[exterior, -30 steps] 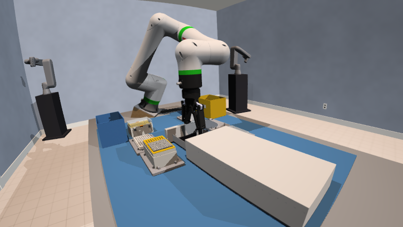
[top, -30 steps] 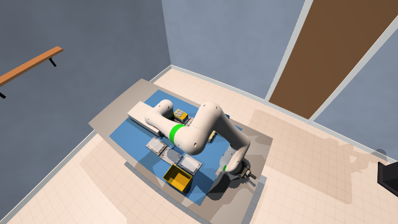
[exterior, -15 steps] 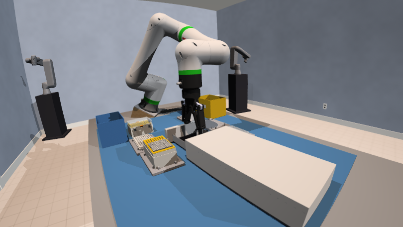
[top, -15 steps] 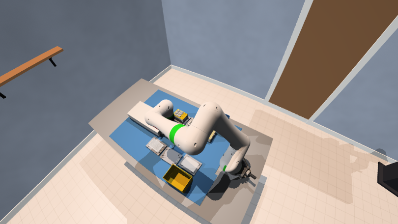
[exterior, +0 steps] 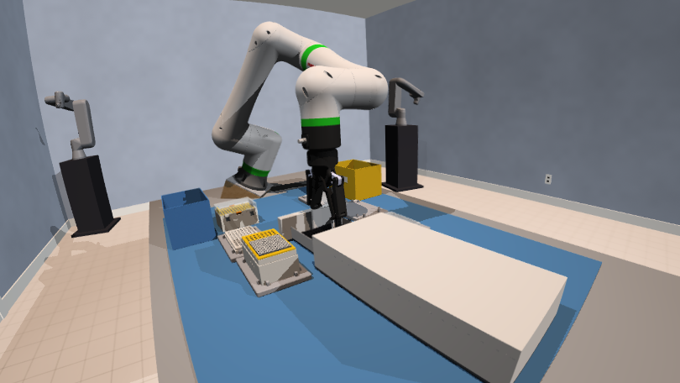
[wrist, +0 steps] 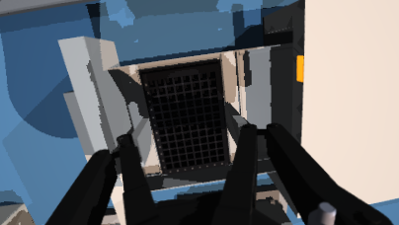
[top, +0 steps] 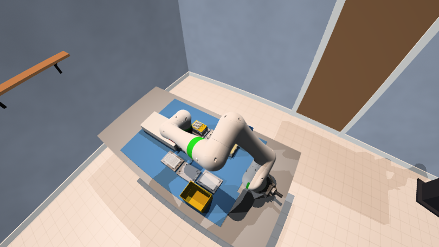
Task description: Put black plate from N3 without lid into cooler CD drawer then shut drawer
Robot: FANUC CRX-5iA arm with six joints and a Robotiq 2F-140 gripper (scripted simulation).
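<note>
The black plate is 2 cm below my hand. The rest, counted from my hand: nest N3: 16 cm behind, 16 cm to the left, 4 cm below; then drawer: 3 cm ahead, 1 cm to the left, 2 cm below; then yellow-topped tip box: 8 cm ahead, 17 cm to the right, 1 cm above.
</note>
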